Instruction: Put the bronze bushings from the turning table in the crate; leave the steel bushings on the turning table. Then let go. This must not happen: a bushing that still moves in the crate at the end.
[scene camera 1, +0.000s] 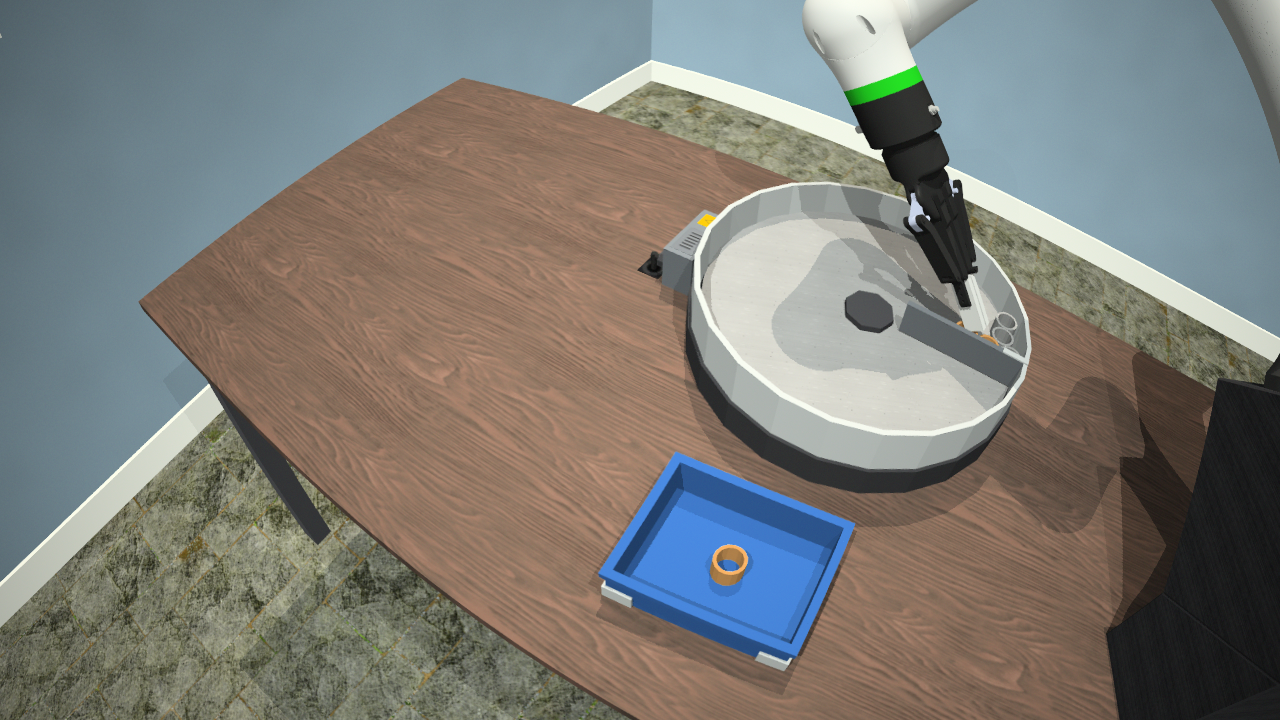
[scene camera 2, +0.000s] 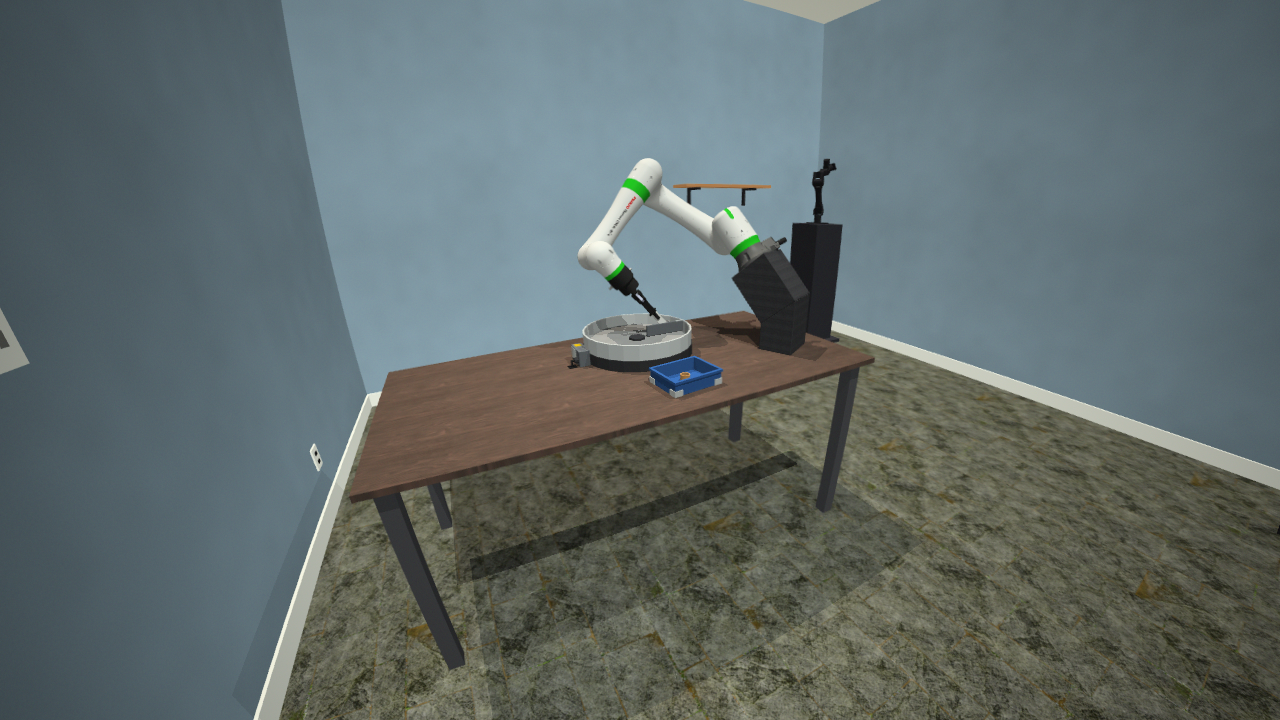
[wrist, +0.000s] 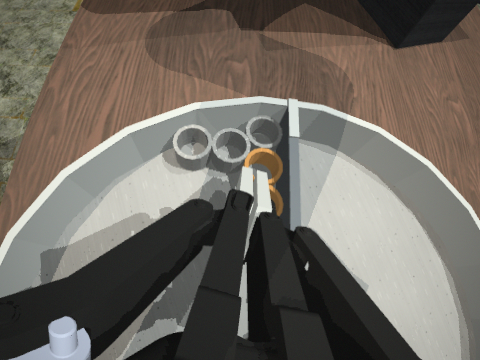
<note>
In view: my gripper (scene camera 1: 977, 327), a bronze bushing (wrist: 266, 157) and a bronze bushing (scene camera 1: 728, 552).
My gripper also shows in the wrist view (wrist: 249, 185).
</note>
